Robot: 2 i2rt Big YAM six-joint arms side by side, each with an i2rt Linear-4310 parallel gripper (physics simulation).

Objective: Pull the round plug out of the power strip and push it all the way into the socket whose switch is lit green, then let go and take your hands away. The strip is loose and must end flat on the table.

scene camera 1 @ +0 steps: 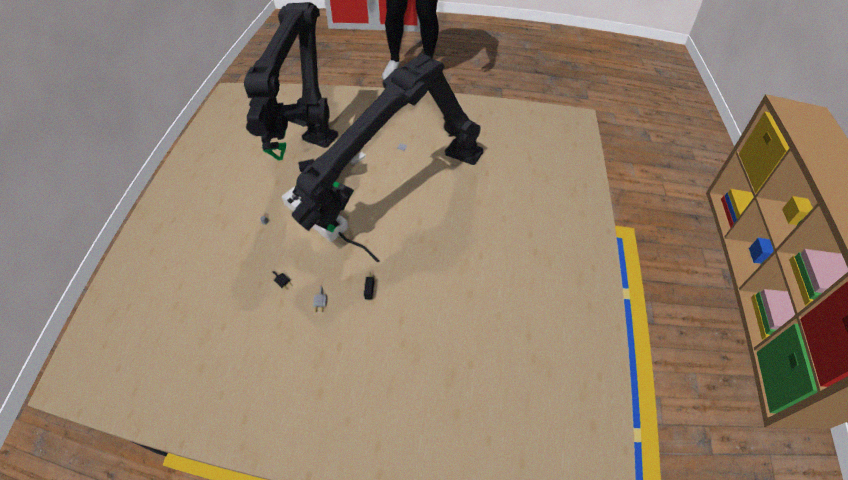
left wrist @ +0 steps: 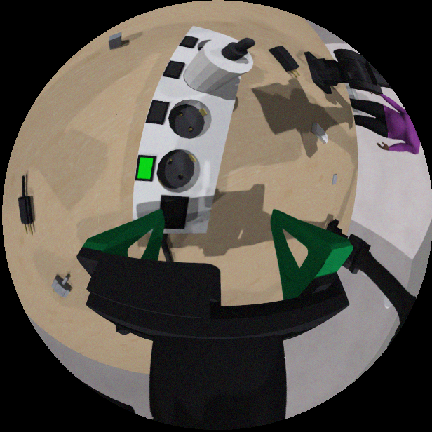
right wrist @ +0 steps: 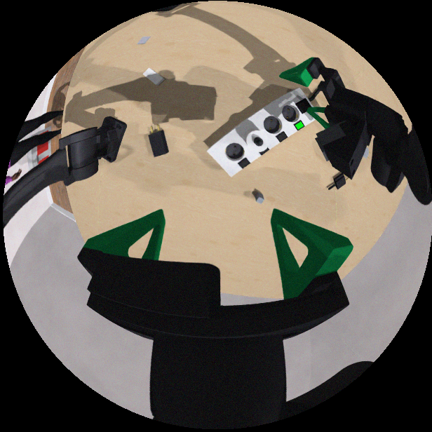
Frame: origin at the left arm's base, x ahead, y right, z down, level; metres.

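Seen in the pictures: left gripper, fingertip midpoint: point(scene camera 1: 338, 211); right gripper, fingertip midpoint: point(scene camera 1: 281, 148); left arm's base at its link origin: point(scene camera 1: 464, 153); right arm's base at its link origin: point(scene camera 1: 320, 137).
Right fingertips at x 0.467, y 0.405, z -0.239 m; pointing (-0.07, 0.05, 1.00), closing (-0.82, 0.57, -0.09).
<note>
Offsets run from my right fingertips to a thing's middle.
The white power strip point(left wrist: 207, 150) point(right wrist: 227, 167) lies on the table, partly hidden by the left arm in the scene view. The round white plug point(left wrist: 205, 75) point(right wrist: 253, 141) sits in the second socket from the end away from the cable. The green-lit switch point(left wrist: 145, 168) point(right wrist: 299, 125) is beside the empty socket point(left wrist: 177, 170) point(right wrist: 290, 113) nearest the cable end. My left gripper point(scene camera 1: 333, 206) point(left wrist: 217, 215) point(right wrist: 295, 92) is open and empty, above the cable end of the strip. My right gripper point(right wrist: 217, 214) is open and empty, away from the strip at the upper left of the scene view.
A black plug @[dz +0.232, dx +0.283, dy -0.165 m] point(scene camera 1: 281, 279) point(right wrist: 339, 180), a grey plug @[dz +0.232, dx +0.291, dy -0.302 m] point(scene camera 1: 320, 299) point(left wrist: 61, 286) and a black block @[dz +0.222, dx +0.175, dy -0.401 m] point(scene camera 1: 368, 287) lie loose below the strip. Another black plug point(left wrist: 284, 58) point(right wrist: 158, 142), a small grey piece @[dz +0.226, dx +0.128, dy +0.040 m] point(scene camera 1: 264, 219) point(left wrist: 115, 40) point(right wrist: 258, 196) and a white piece point(left wrist: 320, 133) point(right wrist: 154, 76) lie around it.
</note>
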